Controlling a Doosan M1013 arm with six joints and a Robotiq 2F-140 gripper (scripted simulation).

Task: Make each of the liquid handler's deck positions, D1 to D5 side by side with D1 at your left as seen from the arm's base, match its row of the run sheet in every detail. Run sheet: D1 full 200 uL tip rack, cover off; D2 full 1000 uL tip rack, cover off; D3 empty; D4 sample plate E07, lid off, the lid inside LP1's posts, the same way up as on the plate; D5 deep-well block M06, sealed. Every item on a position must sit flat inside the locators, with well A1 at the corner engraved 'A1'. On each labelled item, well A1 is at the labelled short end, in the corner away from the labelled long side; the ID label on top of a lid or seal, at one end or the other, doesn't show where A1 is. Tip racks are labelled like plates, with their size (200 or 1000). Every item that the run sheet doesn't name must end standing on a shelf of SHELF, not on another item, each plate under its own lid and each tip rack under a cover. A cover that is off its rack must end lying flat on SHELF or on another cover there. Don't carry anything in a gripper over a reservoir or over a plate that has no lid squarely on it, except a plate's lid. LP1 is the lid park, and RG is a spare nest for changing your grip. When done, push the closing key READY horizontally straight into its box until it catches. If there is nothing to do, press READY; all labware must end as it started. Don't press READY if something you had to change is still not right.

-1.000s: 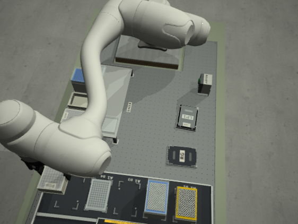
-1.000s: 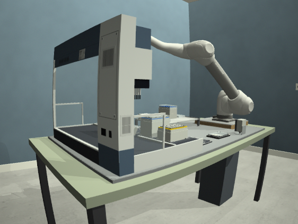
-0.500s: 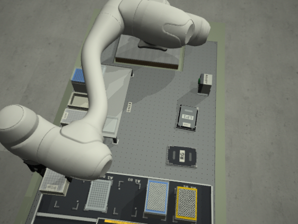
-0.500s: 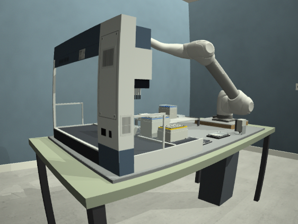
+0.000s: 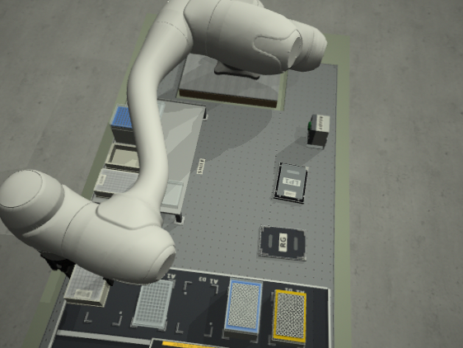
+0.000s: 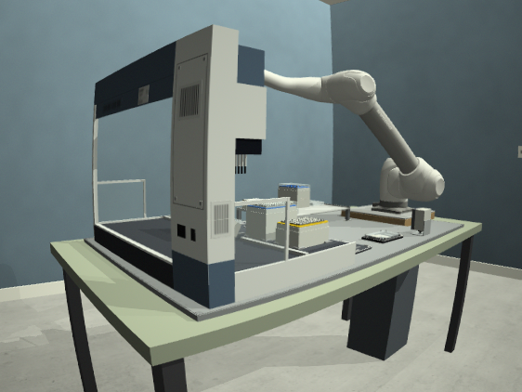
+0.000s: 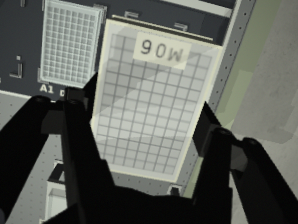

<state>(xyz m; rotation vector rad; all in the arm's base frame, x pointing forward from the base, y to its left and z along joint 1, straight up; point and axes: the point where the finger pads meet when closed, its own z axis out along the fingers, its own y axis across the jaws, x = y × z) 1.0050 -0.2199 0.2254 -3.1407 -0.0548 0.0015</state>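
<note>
Right now the clear sample plate is 120 mm to the left of my hand and 190 mm below it. Also, from my hand: blue-rimmed tip rack (20 mm behind, 370 mm to the left, 130 mm below); beige trough (450 mm behind, 70 mm to the right, 190 mm below); deep-well block M06 (10 mm below).
</note>
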